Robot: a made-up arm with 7 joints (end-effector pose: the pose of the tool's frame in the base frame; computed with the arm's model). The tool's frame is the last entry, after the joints.
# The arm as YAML. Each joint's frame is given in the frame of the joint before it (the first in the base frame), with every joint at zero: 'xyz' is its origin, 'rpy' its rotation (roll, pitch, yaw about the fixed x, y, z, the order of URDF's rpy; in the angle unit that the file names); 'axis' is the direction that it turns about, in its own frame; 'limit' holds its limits. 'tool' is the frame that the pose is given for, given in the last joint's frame.
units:
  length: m
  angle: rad
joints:
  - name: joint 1
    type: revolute
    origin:
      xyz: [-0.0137, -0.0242, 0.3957]
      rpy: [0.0, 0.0, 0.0]
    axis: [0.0, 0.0, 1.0]
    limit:
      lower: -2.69
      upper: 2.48
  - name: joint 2
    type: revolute
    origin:
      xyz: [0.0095, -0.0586, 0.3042]
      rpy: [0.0, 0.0, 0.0]
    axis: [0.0, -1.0, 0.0]
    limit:
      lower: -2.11
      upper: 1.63
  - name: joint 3
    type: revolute
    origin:
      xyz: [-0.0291, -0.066, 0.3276]
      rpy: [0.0, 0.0, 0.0]
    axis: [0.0, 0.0, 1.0]
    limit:
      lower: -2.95
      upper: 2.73
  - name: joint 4
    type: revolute
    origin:
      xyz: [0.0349, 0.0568, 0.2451]
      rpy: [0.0, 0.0, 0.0]
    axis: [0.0, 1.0, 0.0]
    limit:
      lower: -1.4
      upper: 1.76
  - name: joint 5
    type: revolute
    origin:
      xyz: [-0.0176, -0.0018, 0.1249]
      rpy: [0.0, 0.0, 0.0]
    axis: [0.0, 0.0, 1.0]
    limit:
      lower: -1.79
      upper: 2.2
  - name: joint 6
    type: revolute
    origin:
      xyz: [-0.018, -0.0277, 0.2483]
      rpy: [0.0, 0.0, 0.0]
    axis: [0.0, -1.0, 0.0]
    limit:
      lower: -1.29
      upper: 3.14
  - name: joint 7
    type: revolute
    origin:
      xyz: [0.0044, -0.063, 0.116]
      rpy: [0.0, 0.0, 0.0]
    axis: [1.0, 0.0, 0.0]
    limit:
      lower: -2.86
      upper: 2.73
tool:
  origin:
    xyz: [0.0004, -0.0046, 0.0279]
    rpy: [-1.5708, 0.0, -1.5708]
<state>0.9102 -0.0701 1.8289 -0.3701 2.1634 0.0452 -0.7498</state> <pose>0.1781 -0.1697 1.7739 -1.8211 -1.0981 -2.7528</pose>
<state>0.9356 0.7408 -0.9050 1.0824 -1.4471 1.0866 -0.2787</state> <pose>0.0294 -0.4723 1.5896 -1.1001 -0.6505 -2.6616</pose>
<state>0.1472 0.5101 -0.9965 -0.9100 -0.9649 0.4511 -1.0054</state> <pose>-0.5961 0.1683 1.2886 -1.2771 0.3119 2.2135</pose>
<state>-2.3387 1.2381 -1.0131 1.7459 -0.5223 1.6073 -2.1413</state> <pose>0.0278 0.6783 1.1521 -0.0320 -1.0893 -0.3731</pose>
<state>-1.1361 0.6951 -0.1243 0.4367 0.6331 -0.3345 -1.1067</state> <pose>-0.3257 0.3101 1.6358 -1.7873 -1.1834 -1.9964</pose>
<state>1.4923 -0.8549 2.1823 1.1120 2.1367 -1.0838 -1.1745</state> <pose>-0.1016 0.3099 1.5191 -2.1691 -1.0979 -1.1012</pose>
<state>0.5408 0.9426 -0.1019 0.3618 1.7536 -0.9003 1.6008</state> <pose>-0.5346 -0.3439 1.4655 -2.4639 0.5476 -0.5567</pose>
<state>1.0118 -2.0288 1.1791 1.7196 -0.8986 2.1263 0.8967</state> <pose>0.1127 0.6465 0.3550 1.6873 1.1242 -2.2231</pose>
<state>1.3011 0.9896 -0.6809 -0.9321 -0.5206 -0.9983 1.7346</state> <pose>-0.2492 -0.8447 0.8761 1.1437 0.1337 1.7164</pose>
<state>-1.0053 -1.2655 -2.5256 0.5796 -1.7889 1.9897 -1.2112</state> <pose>0.1008 -0.9315 1.0087 -0.6257 0.9922 -2.5379</pose>
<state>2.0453 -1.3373 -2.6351 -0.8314 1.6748 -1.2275 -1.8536</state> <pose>-0.3092 0.8557 0.6534 1.0688 0.9972 0.7384</pose>
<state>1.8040 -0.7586 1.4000 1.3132 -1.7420 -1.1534 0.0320</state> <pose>-0.4274 0.5213 1.2301 2.1465 -1.0178 1.3623</pose>
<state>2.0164 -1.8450 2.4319 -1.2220 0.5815 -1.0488 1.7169</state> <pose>-0.0311 0.7899 0.2682 0.5411 -0.1697 -1.5317</pose>
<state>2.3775 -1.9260 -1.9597 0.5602 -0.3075 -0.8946 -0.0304</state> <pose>-0.4344 0.9260 0.5704 -0.7287 -0.7679 -2.9817</pose>
